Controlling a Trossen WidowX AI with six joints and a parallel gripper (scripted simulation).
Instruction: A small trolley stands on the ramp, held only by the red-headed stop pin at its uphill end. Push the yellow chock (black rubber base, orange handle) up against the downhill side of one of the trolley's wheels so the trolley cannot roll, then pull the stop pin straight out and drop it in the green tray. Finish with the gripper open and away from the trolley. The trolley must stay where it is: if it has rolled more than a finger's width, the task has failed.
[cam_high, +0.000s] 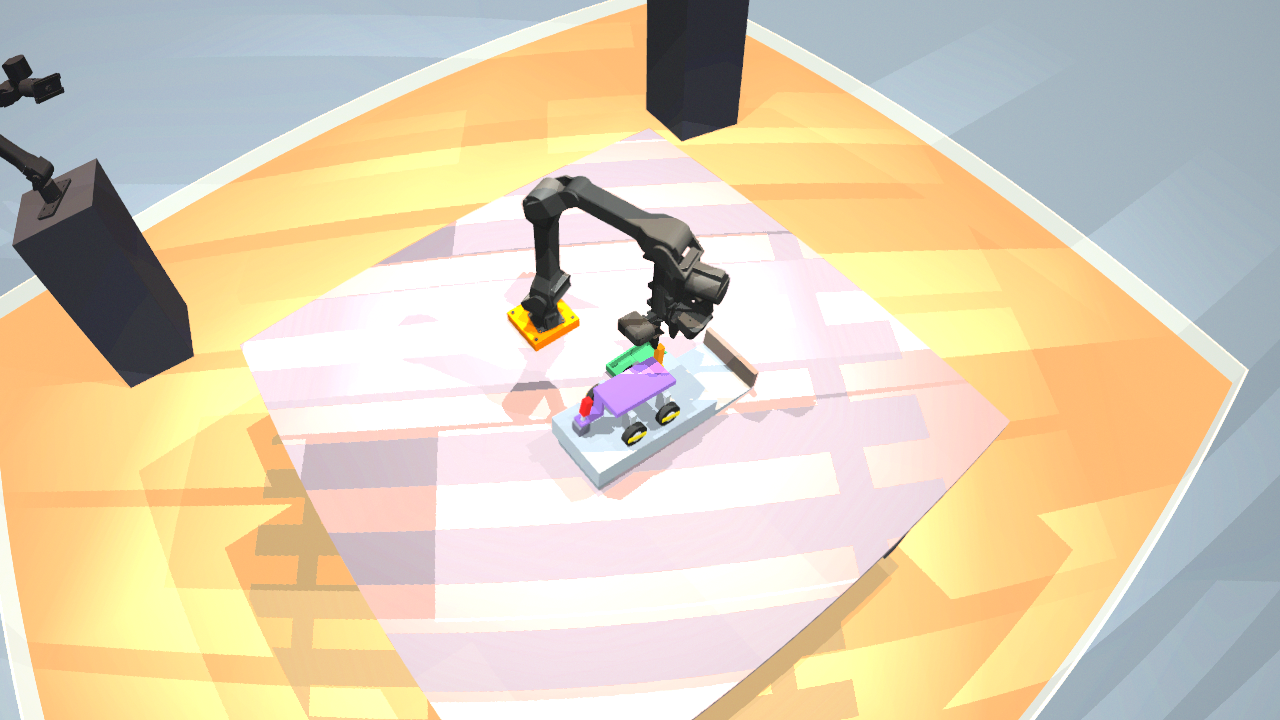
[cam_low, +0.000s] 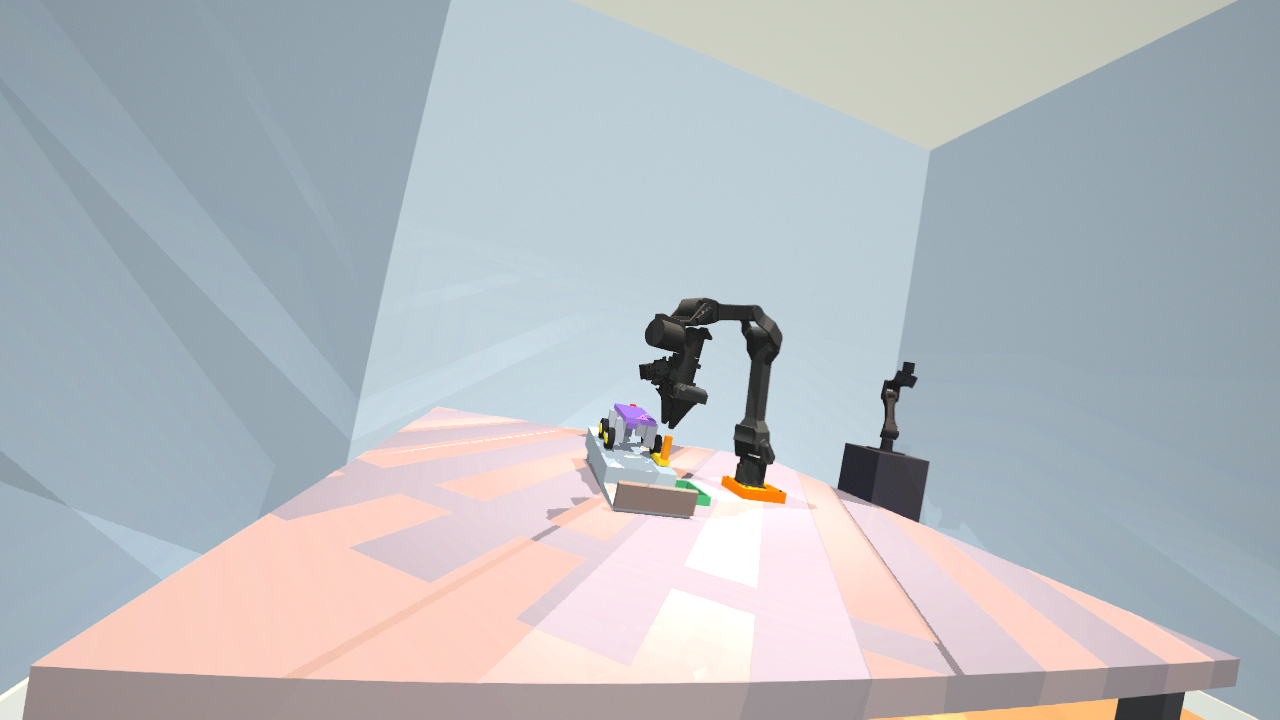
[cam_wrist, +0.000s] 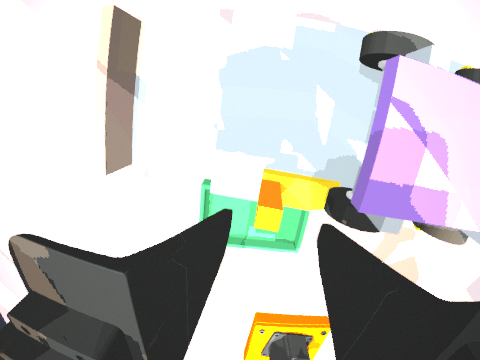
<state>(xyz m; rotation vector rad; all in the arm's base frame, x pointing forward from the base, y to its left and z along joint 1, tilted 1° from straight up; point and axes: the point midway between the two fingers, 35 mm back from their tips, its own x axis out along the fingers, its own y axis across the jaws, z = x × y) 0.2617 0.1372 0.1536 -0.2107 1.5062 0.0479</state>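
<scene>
The stop pin lies 200 mm to the right of my gripper tip, 60 mm ahead of it and 20 mm below it. From my gripper tip the other things lie so: green tray (150 mm below, 70 mm behind, 10 mm to the right); then purple-decked trolley (100 mm to the right, 60 mm ahead, 40 mm below); then yellow chock (60 mm below, 30 mm to the right).
</scene>
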